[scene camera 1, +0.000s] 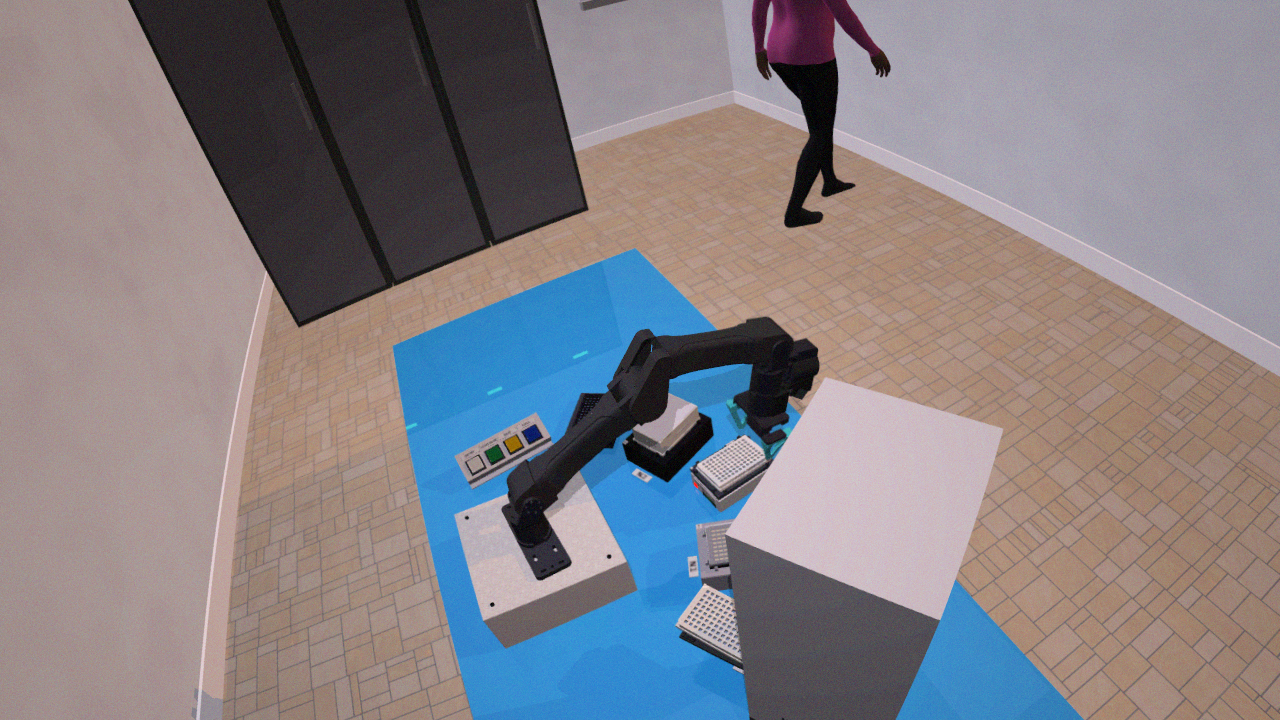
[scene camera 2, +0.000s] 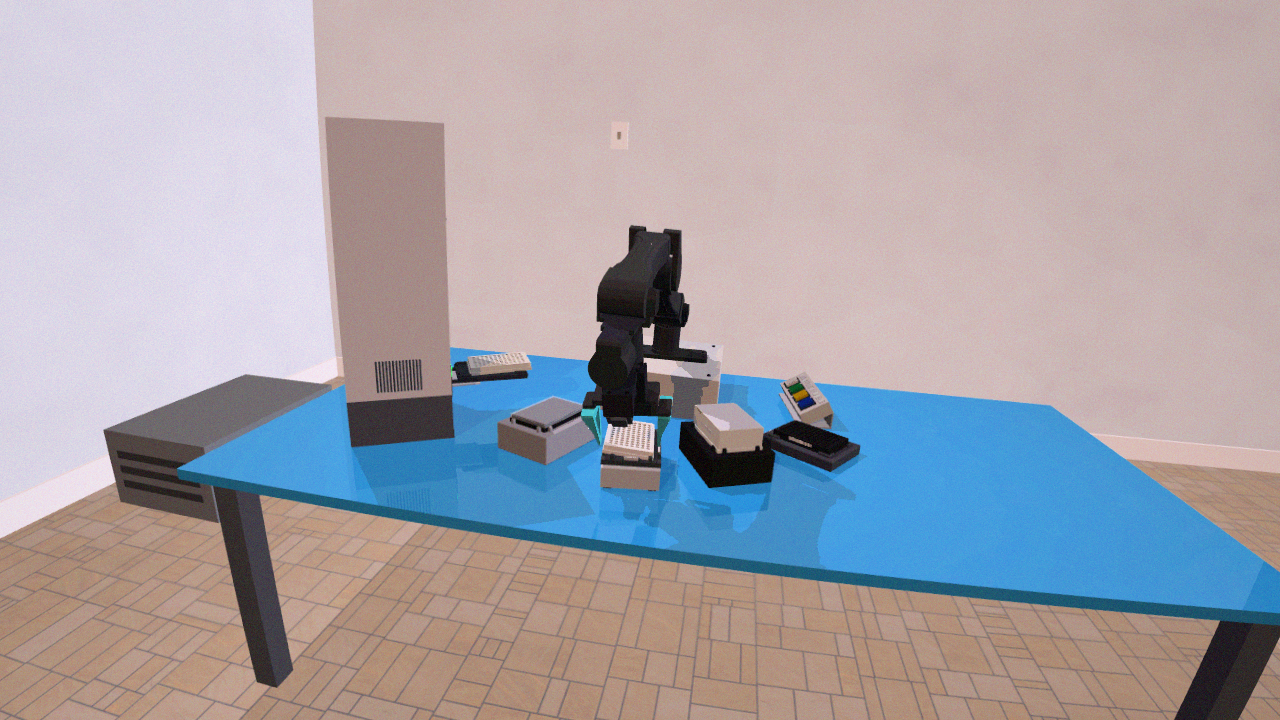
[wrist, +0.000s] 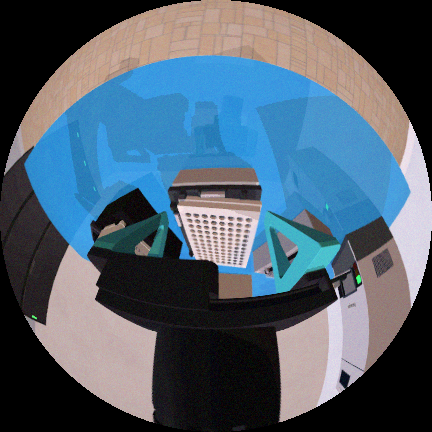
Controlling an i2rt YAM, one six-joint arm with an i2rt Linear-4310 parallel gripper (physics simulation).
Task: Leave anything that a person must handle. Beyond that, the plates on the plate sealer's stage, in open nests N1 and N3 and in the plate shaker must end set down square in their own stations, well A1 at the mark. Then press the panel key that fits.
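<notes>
My gripper (scene camera 1: 756, 440) (scene camera 2: 630, 437) (wrist: 215, 216) is open, its teal fingers on either side of a white well plate (scene camera 1: 732, 461) (wrist: 217, 235). That plate rests on a pale device with a dark top and looks slightly turned. A black block (scene camera 1: 660, 462) (scene camera 2: 725, 463) (wrist: 132, 206) carries a white, smooth-topped item (scene camera 1: 666, 425) (scene camera 2: 727, 428). A grey box (scene camera 2: 528, 440) holds a plate (scene camera 1: 718, 542), partly hidden. Another white plate (scene camera 1: 711, 617) (scene camera 2: 499, 361) lies on a dark base near the tower. The key panel (scene camera 1: 503, 449) (scene camera 2: 805, 400) has white, green, yellow and blue keys. Station names are unreadable.
A tall grey tower (scene camera 1: 859, 501) (scene camera 2: 393, 268) (wrist: 387, 305) stands beside the stations and hides part of them in scene view 1. A flat black tray (scene camera 2: 810, 440) lies between the black block and the panel. A person (scene camera 1: 810, 89) is on the floor beyond the table (scene camera 2: 984, 501).
</notes>
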